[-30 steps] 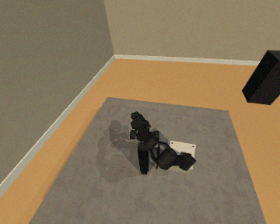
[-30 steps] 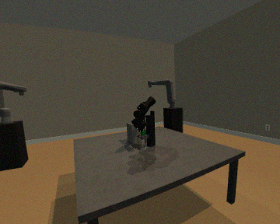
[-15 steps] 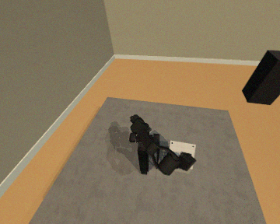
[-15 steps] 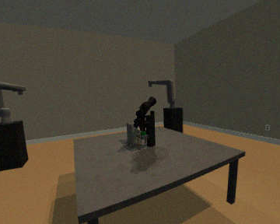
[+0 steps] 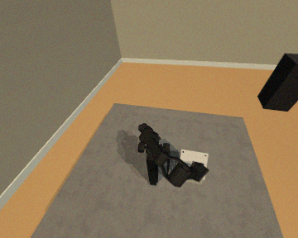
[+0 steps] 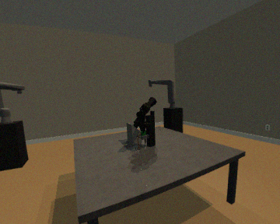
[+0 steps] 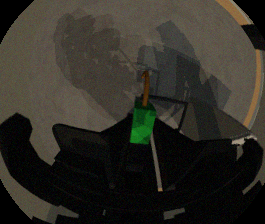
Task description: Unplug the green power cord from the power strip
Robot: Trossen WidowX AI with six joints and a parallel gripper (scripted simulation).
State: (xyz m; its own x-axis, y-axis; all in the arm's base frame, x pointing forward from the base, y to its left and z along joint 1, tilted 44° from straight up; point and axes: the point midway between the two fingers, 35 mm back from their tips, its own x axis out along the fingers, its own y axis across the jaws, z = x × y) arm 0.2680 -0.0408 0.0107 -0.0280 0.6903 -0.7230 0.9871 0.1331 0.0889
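Right now my gripper tip is 10 mm past the green plug and 30 mm to the right of it.
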